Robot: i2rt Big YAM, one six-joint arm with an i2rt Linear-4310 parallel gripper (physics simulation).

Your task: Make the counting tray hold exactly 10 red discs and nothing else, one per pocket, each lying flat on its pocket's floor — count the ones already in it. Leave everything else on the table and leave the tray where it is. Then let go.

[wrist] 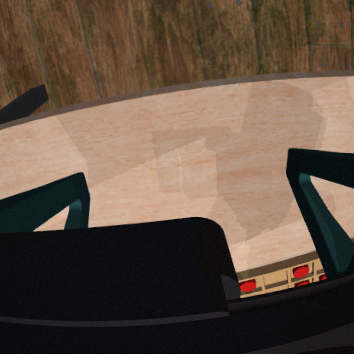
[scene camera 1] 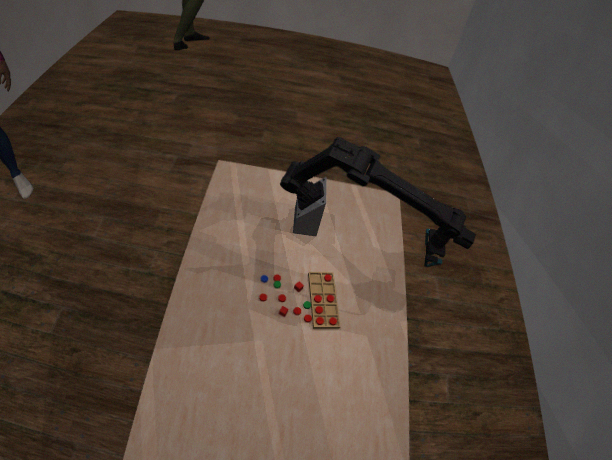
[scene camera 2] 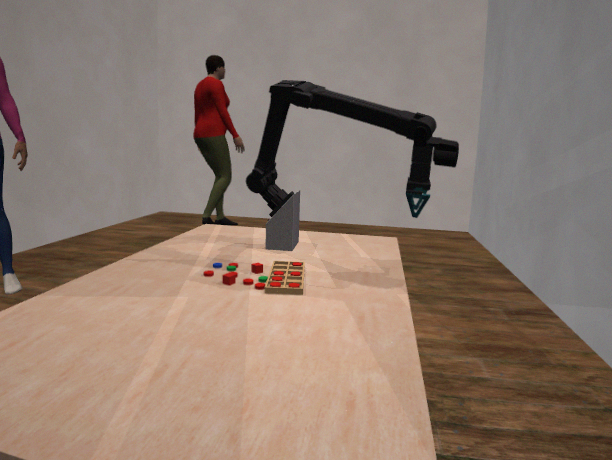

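Observation:
The counting tray [scene camera 1: 326,327] [scene camera 2: 284,291] has two columns of five pockets. In scene camera 1, from the far end, red discs fill the right pocket of row one, both of row three, the left of row four and both of row five. The other pockets look empty. Several loose red discs lie left of it, including one red disc [scene camera 1: 263,297] [scene camera 2: 208,273] at the far left and one red disc [scene camera 1: 308,318] [scene camera 2: 260,286] close beside the tray. My gripper [scene camera 1: 428,254] [scene camera 2: 415,216] [wrist: 188,172] is open and empty, high up to the tray's right.
Left of the tray lie a blue disc [scene camera 1: 264,278] [scene camera 2: 217,265], a green disc [scene camera 1: 277,284] [scene camera 2: 231,268], another green disc [scene camera 1: 307,305] [scene camera 2: 263,279], a red cube [scene camera 1: 299,286] [scene camera 2: 257,268] and another red cube [scene camera 1: 283,311] [scene camera 2: 229,279]. The arm's base [scene camera 1: 308,220] [scene camera 2: 283,234] stands behind.

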